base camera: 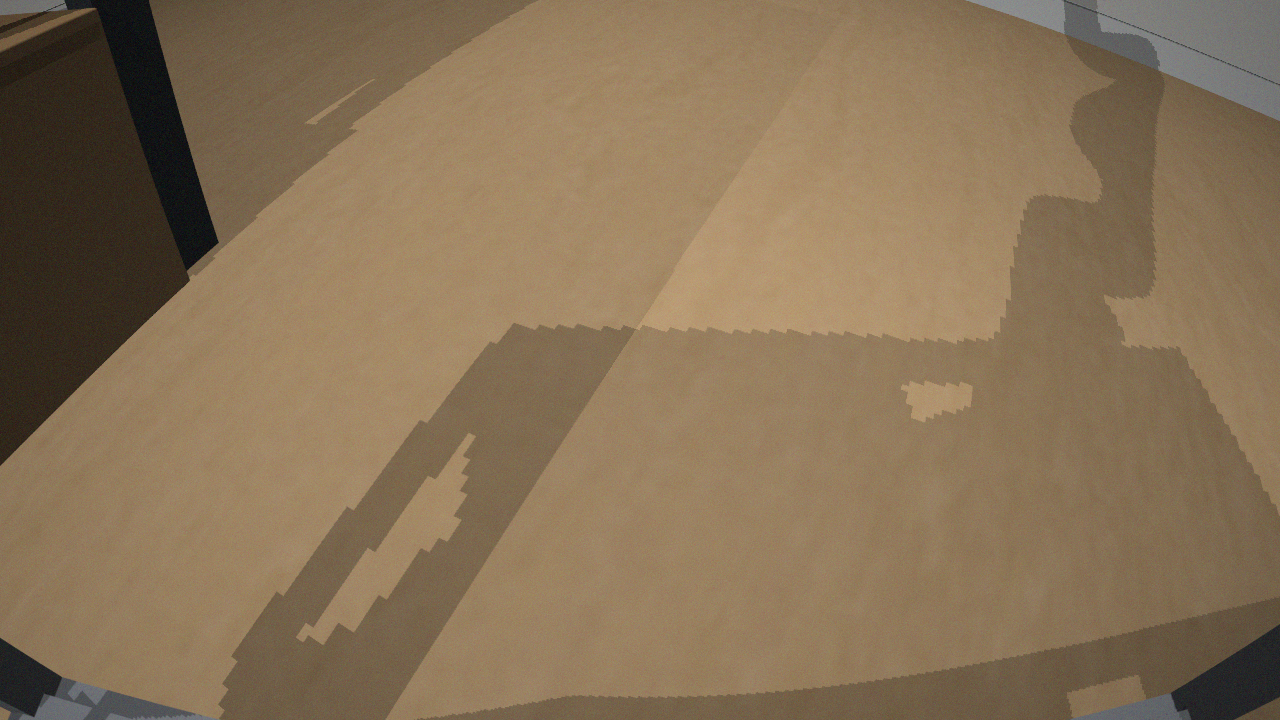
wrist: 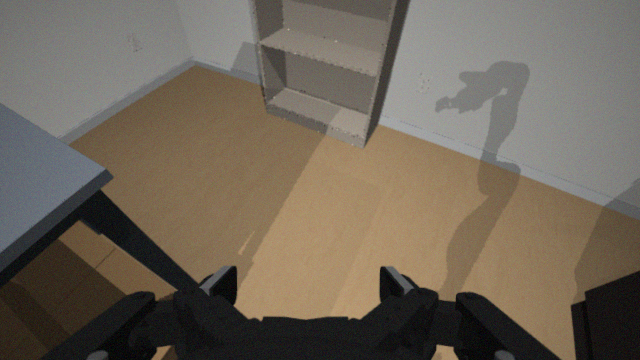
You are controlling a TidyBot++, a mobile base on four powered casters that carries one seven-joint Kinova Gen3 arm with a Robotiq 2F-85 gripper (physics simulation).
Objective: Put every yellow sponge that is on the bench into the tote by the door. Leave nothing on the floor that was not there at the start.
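My gripper is open, with nothing between its fingers, and it hangs above the wood floor in the wrist view. A bench with a grey-blue top shows in part at the left of the wrist view. No sponge shows on the visible corner of its top. The rest of the top is out of view. Its dark leg stands to the left in both views. The tote and the door do not show in either view.
A brown box is under the bench. A pale shelf unit stands against the far wall. A dark cabinet-like piece is at the lower right of the wrist view. The arm's shadow falls on the wall and floor.
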